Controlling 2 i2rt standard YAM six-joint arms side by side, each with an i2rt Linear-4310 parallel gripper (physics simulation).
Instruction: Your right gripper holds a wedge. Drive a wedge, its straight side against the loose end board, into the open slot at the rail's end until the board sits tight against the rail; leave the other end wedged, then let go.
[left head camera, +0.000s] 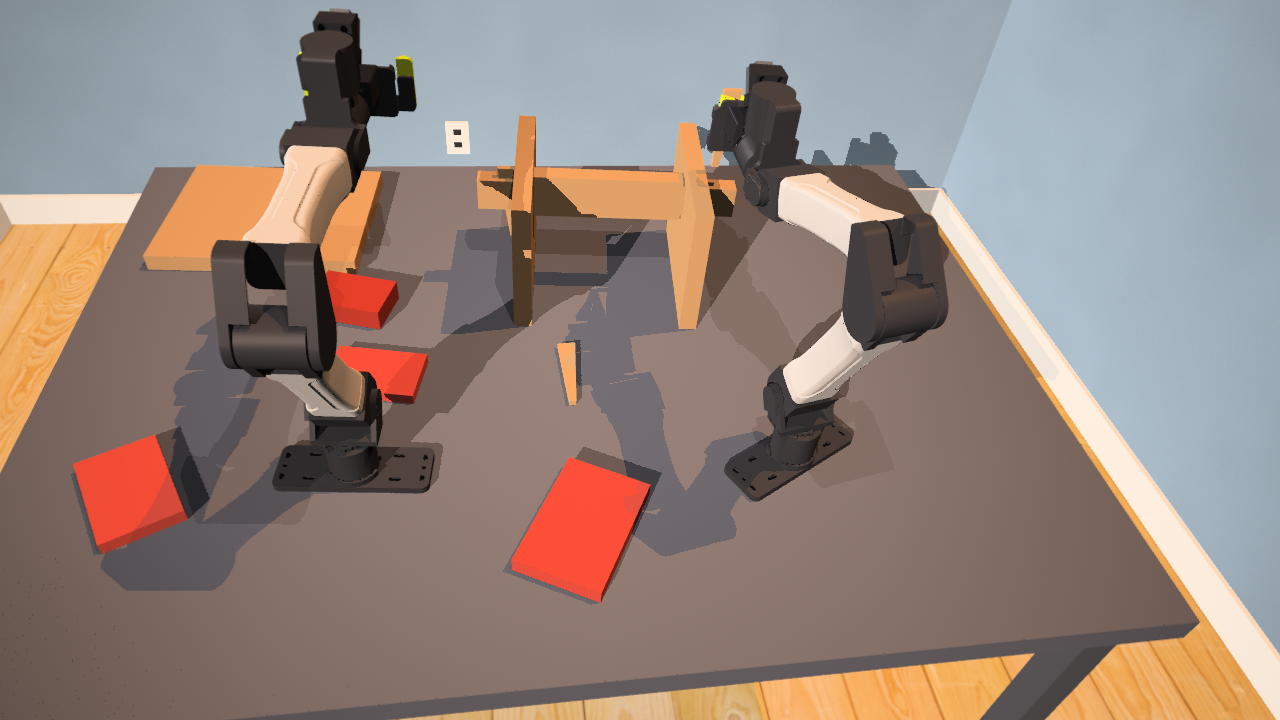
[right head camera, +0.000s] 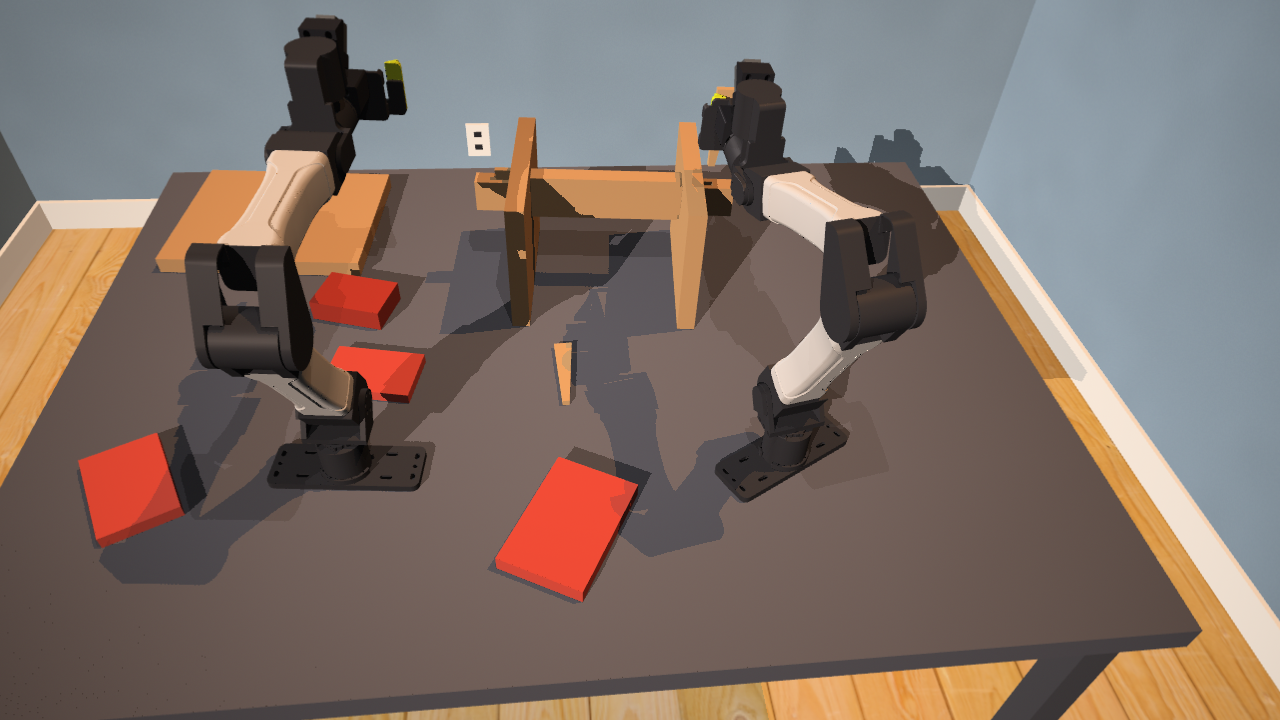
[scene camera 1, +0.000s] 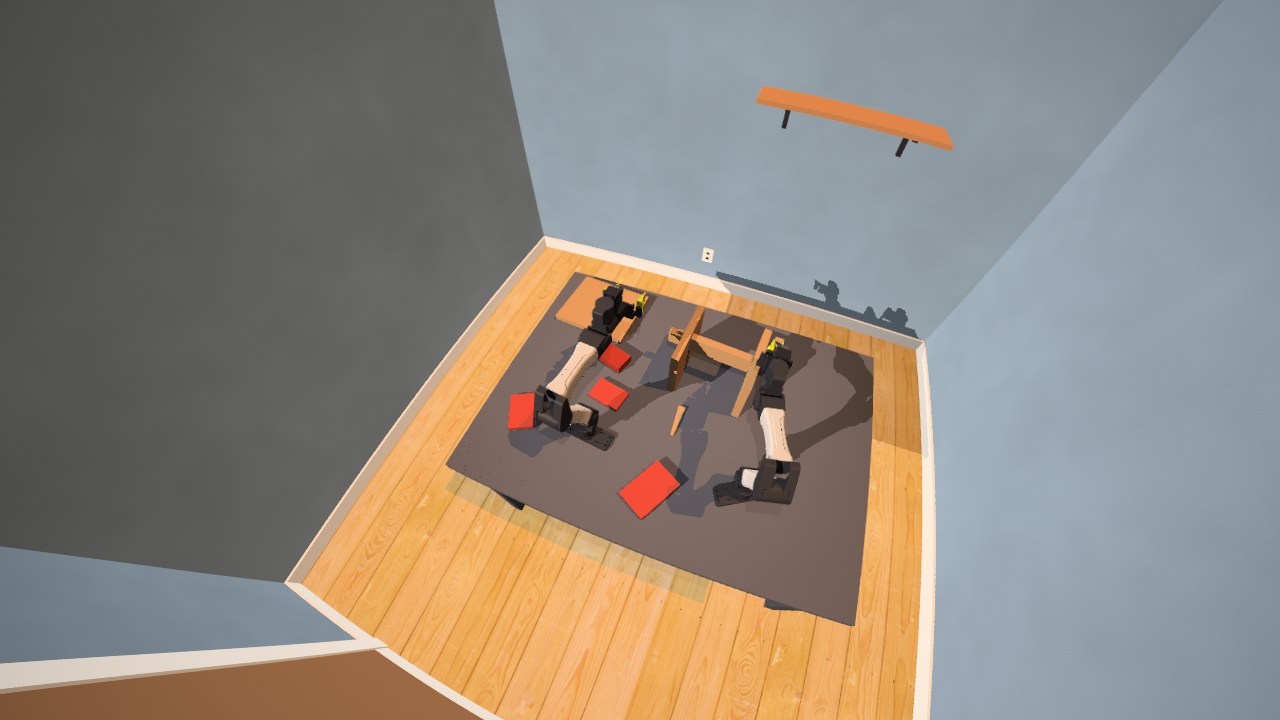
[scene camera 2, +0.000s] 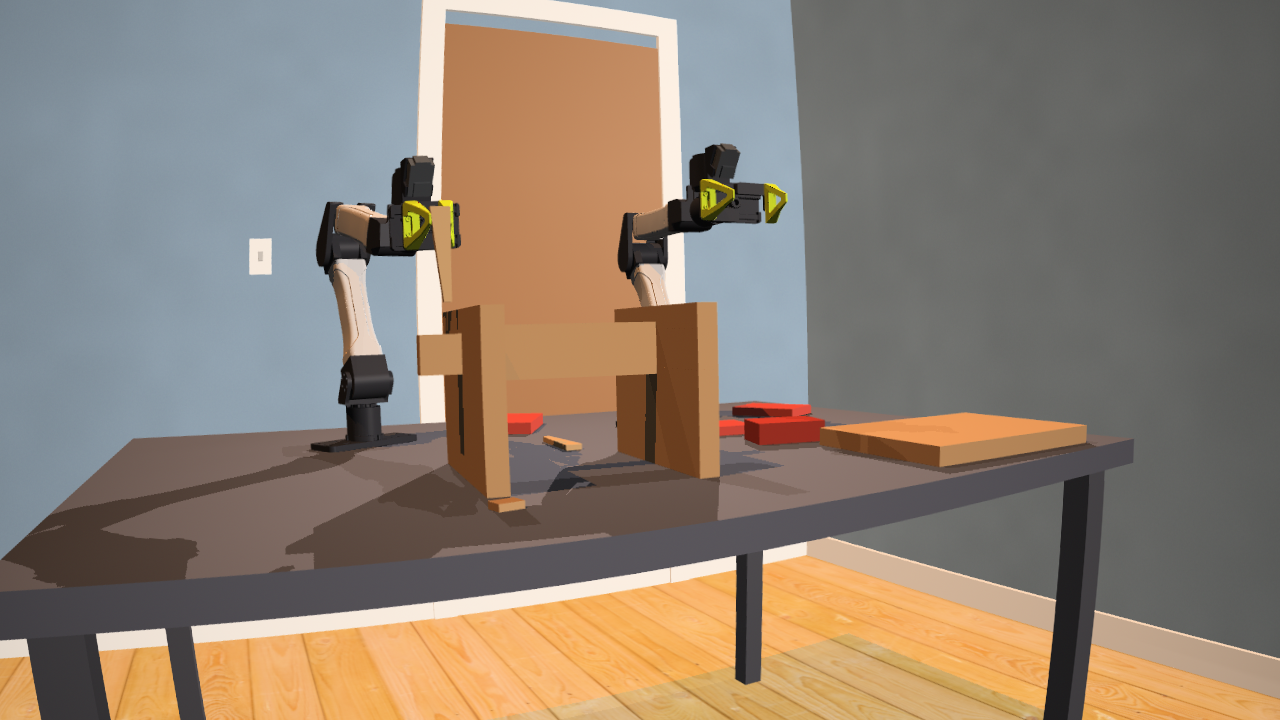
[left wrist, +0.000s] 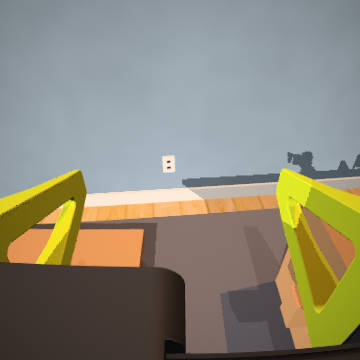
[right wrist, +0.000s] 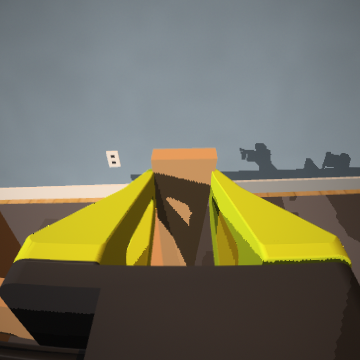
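Pixels of known places: left gripper, fingertip midpoint: (left head camera: 369, 58) (right head camera: 362, 63) (scene camera 1: 632, 289) (scene camera 2: 760, 195) (left wrist: 180, 180); right gripper, fingertip midpoint: (left head camera: 730, 99) (right head camera: 724, 97) (scene camera 1: 778, 341) (scene camera 2: 440, 218) (right wrist: 182, 179); left arm's base at its link origin: (left head camera: 356, 471) (right head camera: 349, 469) (scene camera 1: 587, 432); right arm's base at its link origin: (left head camera: 789, 455) (right head camera: 781, 456) (scene camera 1: 741, 492) (scene camera 2: 365, 444).
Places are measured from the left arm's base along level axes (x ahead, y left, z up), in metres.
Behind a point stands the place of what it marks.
My right gripper (scene camera 2: 432, 224) @[x 0.443, y -0.510, z 0.341 m] (right wrist: 182, 179) @[x 0.443, y -0.510, z 0.341 m] is shut on a wooden wedge (scene camera 2: 443, 259) @[x 0.444, y -0.506, z 0.287 m] (right wrist: 185, 165) @[x 0.437, y -0.512, z 0.354 m], upright with its thick end up. The wedge's narrow tip points down beside the top of the end board (left head camera: 691, 259) @[x 0.309, y -0.464, z 0.142 m] (scene camera 2: 494, 402) @[x 0.592, y -0.473, z 0.110 m], above the protruding rail end (scene camera 2: 438, 354) @[x 0.466, y -0.518, z 0.164 m]. Whether the tip is inside the slot is hidden. The rail (left head camera: 608, 194) @[x 0.433, y -0.337, z 0.172 m] (right head camera: 608, 194) @[x 0.433, y -0.341, z 0.173 m] (scene camera 2: 581, 349) @[x 0.462, y -0.325, z 0.164 m] runs through this board and the other end board (left head camera: 524, 268) @[x 0.304, y -0.209, z 0.117 m] (scene camera 2: 708, 394) @[x 0.587, y -0.201, z 0.106 m]. I cannot tell how that other end is wedged. My left gripper (scene camera 2: 745, 201) @[x 0.388, y 0.000, z 0.398 m] (left wrist: 180, 180) @[x 0.388, y 0.000, z 0.398 m] is open and empty, high above the table.
A loose wedge (left head camera: 568, 371) @[x 0.192, y -0.280, z 0.009 m] (scene camera 2: 562, 442) @[x 0.224, y -0.285, z 0.009 m] lies on the table before the frame. A small wooden piece (scene camera 2: 506, 505) @[x 0.671, y -0.482, z 0.007 m] lies at the near board's foot. Several red blocks (left head camera: 581, 528) @[x -0.104, y -0.301, z 0.022 m] (right head camera: 134, 488) @[x -0.054, y 0.258, z 0.018 m] and a flat wooden board (left head camera: 196, 214) @[x 0.538, y 0.371, z 0.028 m] (scene camera 2: 957, 434) @[x 0.632, y 0.188, z 0.028 m] lie around the arms.
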